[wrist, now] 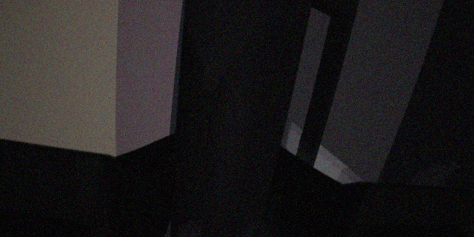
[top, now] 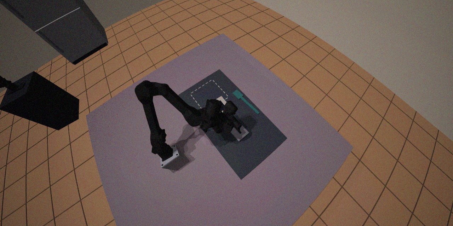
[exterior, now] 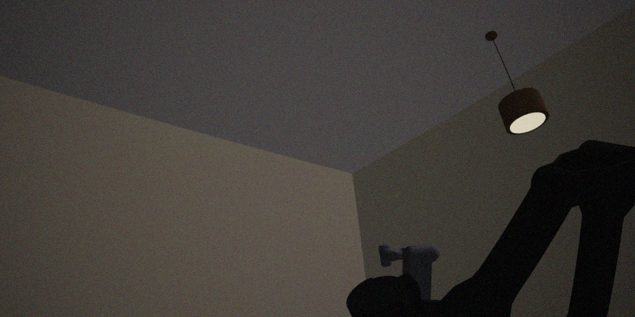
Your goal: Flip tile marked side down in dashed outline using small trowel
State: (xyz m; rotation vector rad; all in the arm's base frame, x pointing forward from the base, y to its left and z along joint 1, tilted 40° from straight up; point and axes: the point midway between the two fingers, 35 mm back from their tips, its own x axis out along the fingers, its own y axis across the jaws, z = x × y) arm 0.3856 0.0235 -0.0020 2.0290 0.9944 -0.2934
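The tan tile lies 40 mm behind my gripper tip, 110 mm to the left of it and 50 mm below it. Also, from my gripper tip: trowel (30 mm behind, 10 mm below); then teal T-shaped piece (120 mm ahead, 70 mm to the left, 50 mm below).
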